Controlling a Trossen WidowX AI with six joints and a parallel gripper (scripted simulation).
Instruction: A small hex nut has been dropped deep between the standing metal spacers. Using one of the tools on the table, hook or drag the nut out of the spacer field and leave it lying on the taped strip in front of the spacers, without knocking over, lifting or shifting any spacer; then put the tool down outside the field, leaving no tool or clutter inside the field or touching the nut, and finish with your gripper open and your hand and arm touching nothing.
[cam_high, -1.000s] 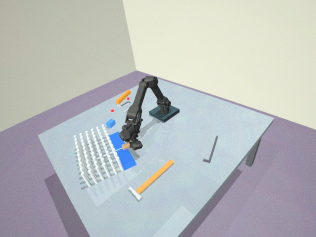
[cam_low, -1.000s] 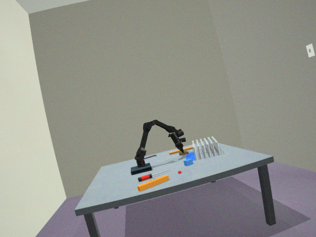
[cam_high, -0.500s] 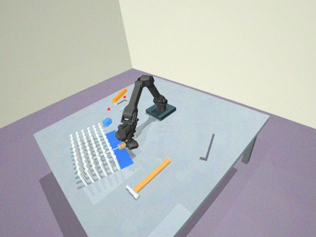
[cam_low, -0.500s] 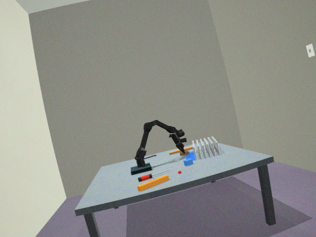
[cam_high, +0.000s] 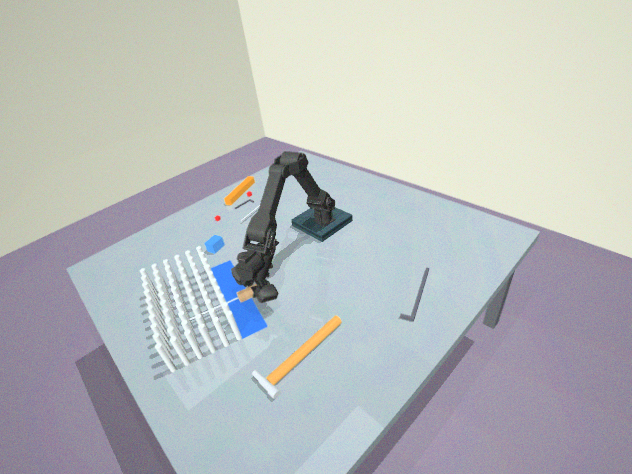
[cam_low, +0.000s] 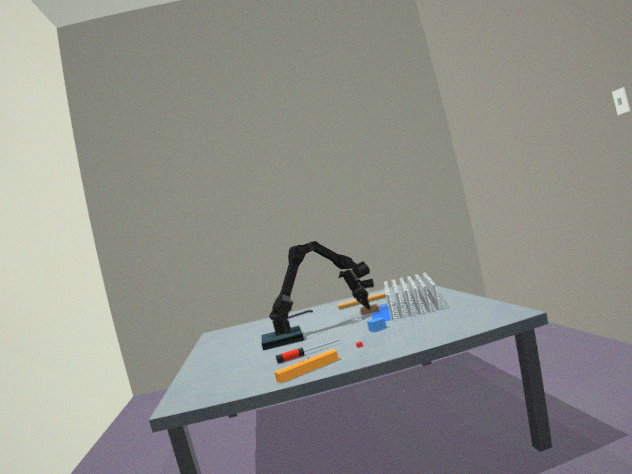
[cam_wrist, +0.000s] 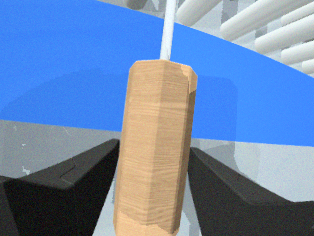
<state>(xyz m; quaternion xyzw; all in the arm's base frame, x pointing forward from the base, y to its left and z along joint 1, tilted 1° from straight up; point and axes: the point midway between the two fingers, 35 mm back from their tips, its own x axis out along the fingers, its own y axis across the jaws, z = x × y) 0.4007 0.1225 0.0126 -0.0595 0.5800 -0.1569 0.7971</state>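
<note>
The blue taped strip is 5 cm to the right of my gripper tip, 4 cm ahead of it and 2 cm below it. Also, from my gripper tip: hex key 53 cm to the right, 29 cm behind, 1 cm below; thin-rod tool 10 cm ahead, 2 cm to the right; blue block 33 cm to the right, 3 cm behind.
</note>
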